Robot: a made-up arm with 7 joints.
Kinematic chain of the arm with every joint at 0, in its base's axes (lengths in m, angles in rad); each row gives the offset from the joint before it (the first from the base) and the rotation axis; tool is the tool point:
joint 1: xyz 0 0 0.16 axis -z
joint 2: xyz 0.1 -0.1 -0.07 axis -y
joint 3: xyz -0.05 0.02 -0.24 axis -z
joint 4: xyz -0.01 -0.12 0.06 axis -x
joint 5: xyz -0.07 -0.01 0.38 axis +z
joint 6: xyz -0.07 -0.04 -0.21 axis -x
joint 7: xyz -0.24 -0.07 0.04 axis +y
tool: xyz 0 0.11 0.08
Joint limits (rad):
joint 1: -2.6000..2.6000
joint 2: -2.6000..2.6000
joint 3: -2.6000..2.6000
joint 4: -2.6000..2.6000
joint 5: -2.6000..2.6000
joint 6: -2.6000..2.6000
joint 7: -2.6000..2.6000
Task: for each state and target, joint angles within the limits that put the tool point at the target. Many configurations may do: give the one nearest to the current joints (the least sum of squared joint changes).
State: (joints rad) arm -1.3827 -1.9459 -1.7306 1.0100 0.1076 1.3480 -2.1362
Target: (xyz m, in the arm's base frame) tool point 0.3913 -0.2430 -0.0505
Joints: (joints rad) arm -1.1128 -2.1425 -2.0332 1.0125 0.0745 1.3342 -2.2412
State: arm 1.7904 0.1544 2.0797 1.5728 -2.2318 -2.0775 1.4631
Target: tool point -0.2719 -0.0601 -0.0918
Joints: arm 2.0096 0.1929 2.1413 0.8629 -2.6000 -1.9517 1.6541
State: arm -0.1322 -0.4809 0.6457 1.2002 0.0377 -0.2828 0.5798
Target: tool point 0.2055 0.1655 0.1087
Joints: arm 0.4871 -0.5105 1.2999 1.4026 0.4217 -0.3918 0.6996
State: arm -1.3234 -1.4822 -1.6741 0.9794 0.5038 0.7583 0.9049
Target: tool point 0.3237 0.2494 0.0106
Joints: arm -1.7456 -1.4093 -1.7997 0.7236 0.7058 0.6728 0.7719
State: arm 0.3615 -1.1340 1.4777 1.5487 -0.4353 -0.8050 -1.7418
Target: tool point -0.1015 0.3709 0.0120
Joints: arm 0.1437 -1.3517 1.4328 1.2016 -0.5274 -0.7683 -2.0015
